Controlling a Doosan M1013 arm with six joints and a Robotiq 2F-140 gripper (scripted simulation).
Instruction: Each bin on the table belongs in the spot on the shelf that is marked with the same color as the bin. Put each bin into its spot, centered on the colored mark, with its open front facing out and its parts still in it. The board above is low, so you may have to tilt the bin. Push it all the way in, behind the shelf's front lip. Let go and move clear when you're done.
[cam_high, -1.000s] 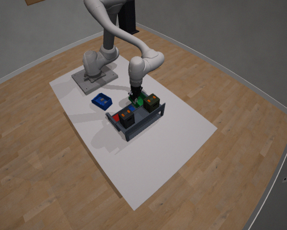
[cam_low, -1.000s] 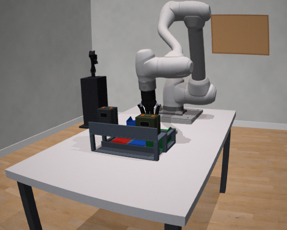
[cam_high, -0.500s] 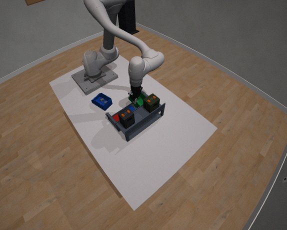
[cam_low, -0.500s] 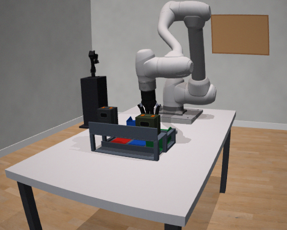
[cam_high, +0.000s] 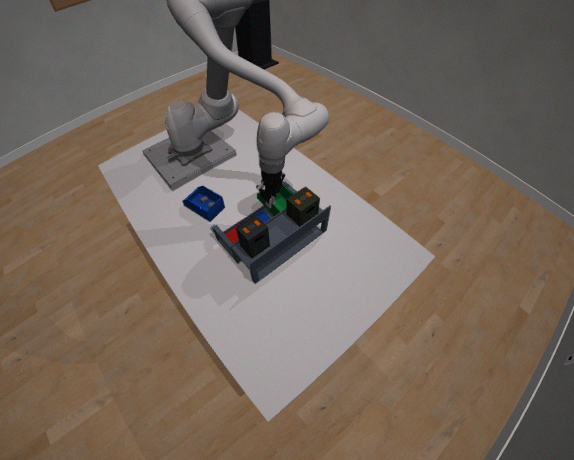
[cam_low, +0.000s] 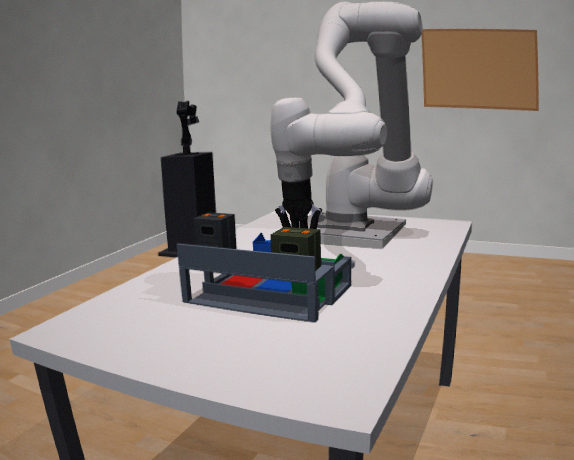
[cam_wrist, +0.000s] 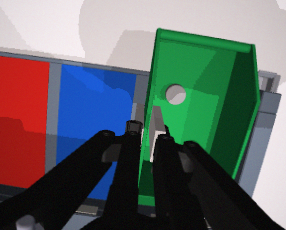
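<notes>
Now: hand 5 cm to the right of the green bin, 4 cm above it and 1 cm past it. The rest, counted from my hand: blue bin 25 cm behind, 19 cm to the right, 6 cm below; then red mark 18 cm to the right, 9 cm below, 4 cm ahead; then blue mark 9 cm below, 7 cm to the right, 4 cm ahead.
</notes>
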